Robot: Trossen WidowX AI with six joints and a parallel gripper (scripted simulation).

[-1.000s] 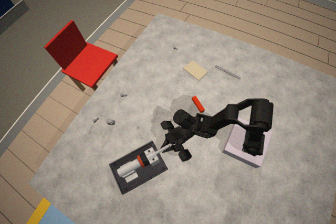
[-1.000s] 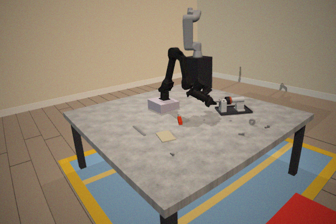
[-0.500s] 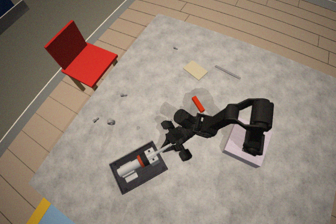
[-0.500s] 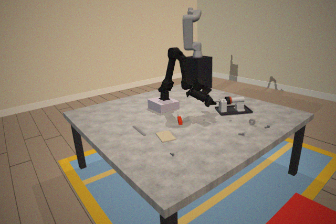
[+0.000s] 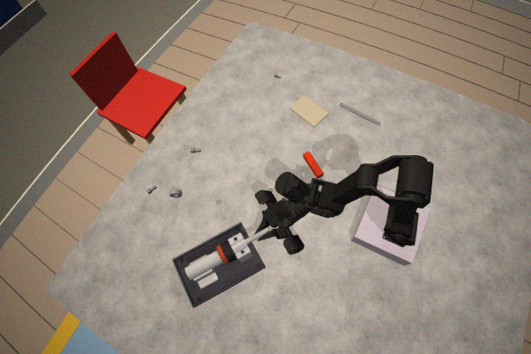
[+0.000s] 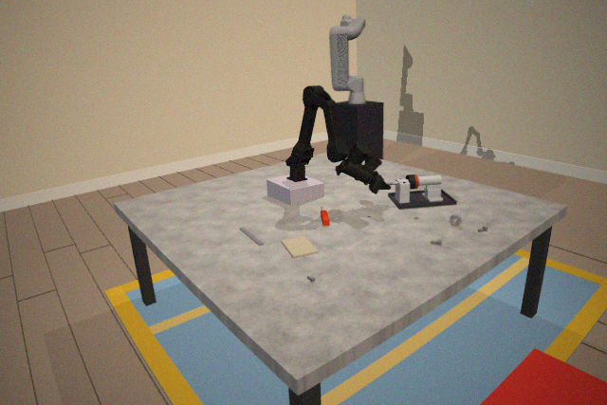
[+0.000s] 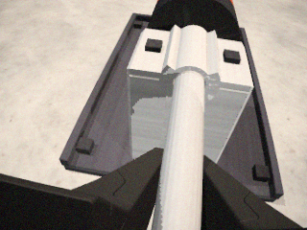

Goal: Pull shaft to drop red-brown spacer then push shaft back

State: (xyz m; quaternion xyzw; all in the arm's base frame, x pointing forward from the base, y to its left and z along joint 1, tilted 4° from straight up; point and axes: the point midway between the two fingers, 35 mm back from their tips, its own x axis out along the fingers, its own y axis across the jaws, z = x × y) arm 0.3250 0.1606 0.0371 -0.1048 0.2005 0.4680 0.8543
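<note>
The red-brown spacer is 50 mm ahead of my gripper tip, 80 mm to the left of it and 20 mm above it. From my gripper tip the other things lie so: grey ring (300 mm ahead, 10 mm to the right, 40 mm below); shaft (20 mm ahead, 30 mm to the left, 20 mm above); red-handled screwdriver (80 mm behind, 270 mm to the right, 60 mm below).
</note>
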